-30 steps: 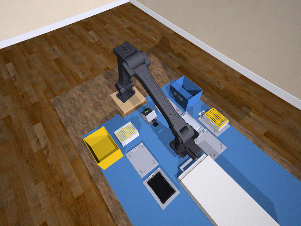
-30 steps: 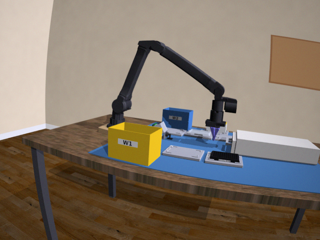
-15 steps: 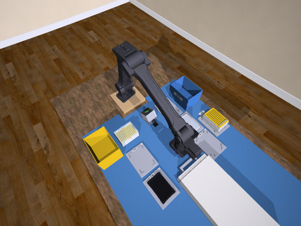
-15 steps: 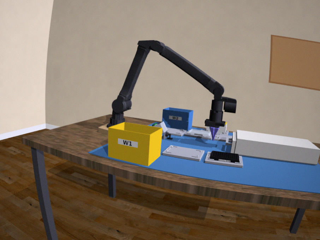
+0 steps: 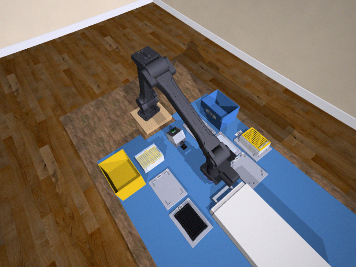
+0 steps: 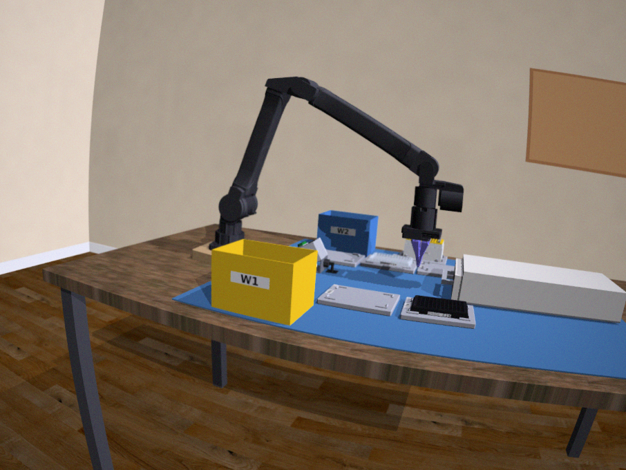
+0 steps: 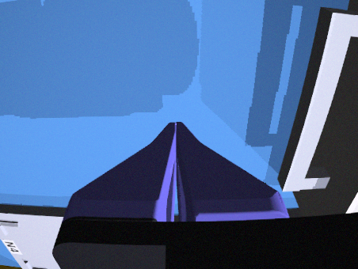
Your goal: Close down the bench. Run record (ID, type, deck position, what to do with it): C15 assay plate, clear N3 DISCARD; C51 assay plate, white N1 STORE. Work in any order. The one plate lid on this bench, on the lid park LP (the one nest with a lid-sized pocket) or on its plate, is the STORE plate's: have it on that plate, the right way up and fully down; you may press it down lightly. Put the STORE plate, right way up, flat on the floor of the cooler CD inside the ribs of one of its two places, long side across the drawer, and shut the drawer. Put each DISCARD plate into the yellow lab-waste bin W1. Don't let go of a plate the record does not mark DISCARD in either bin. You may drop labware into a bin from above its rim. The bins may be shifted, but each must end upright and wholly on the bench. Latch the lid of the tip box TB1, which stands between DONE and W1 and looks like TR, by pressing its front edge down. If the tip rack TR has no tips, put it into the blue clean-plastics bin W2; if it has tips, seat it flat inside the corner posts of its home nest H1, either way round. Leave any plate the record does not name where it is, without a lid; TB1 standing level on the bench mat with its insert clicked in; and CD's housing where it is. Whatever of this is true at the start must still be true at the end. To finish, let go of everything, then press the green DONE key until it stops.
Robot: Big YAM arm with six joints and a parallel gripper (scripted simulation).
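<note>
The clear assay plate lies 200 mm to the left of my hand, 70 mm behind it and 50 mm below it. Also, from my hand: black plate 200 mm to the right, 50 mm ahead, 40 mm below; then clear plate lid 190 mm ahead, 40 mm below, 20 mm to the right; then white plate 190 mm ahead, 40 mm below, 30 mm to the right.
</note>
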